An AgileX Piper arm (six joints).
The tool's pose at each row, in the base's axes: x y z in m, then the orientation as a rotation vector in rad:
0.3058 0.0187 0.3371 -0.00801 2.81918 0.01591
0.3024 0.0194 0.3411 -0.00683 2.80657 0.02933
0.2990 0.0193 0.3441 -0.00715 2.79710 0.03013
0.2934 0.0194 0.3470 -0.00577 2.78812 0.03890
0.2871 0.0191 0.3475 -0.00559 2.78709 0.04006
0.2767 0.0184 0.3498 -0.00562 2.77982 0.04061
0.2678 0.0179 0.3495 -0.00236 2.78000 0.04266
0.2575 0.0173 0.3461 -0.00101 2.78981 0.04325
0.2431 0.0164 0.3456 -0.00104 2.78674 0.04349
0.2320 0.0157 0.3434 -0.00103 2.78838 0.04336
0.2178 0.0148 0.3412 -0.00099 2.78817 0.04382
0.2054 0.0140 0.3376 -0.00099 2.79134 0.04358
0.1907 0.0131 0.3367 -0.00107 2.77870 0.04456
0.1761 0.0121 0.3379 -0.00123 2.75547 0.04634
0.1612 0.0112 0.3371 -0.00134 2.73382 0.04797
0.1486 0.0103 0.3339 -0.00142 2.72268 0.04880
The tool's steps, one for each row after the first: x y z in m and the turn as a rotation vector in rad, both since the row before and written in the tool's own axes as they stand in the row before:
0.0020 0.0008 -0.0049 -0.00919 -0.01255 0.00224
0.0022 0.0000 -0.0040 -0.00064 -0.00946 -0.00023
0.0043 0.0002 -0.0046 -0.00598 -0.00891 0.00192
0.0057 -0.0002 -0.0027 -0.00079 -0.00102 0.00026
0.0090 -0.0005 -0.0058 -0.00045 -0.00726 -0.00005
0.0084 -0.0004 -0.0029 -0.00101 0.00017 0.00253
0.0108 -0.0006 -0.0005 -0.00014 0.00980 0.00115
0.0137 -0.0008 -0.0045 -0.00020 -0.00307 -0.00003
0.0112 -0.0007 -0.0018 0.00011 0.00164 0.00001
0.0141 -0.0009 -0.0029 -0.00032 -0.00020 0.00008
0.0129 -0.0008 -0.0009 0.00020 0.00317 0.00001
0.0141 -0.0008 -0.0042 -0.00083 -0.01262 -0.00011
0.0132 -0.0009 -0.0063 -0.00152 -0.02320 -0.00021
0.0141 -0.0008 -0.0049 -0.00141 -0.02162 -0.00017
0.0128 -0.0009 -0.0021 -0.00073 -0.01112 -0.00011

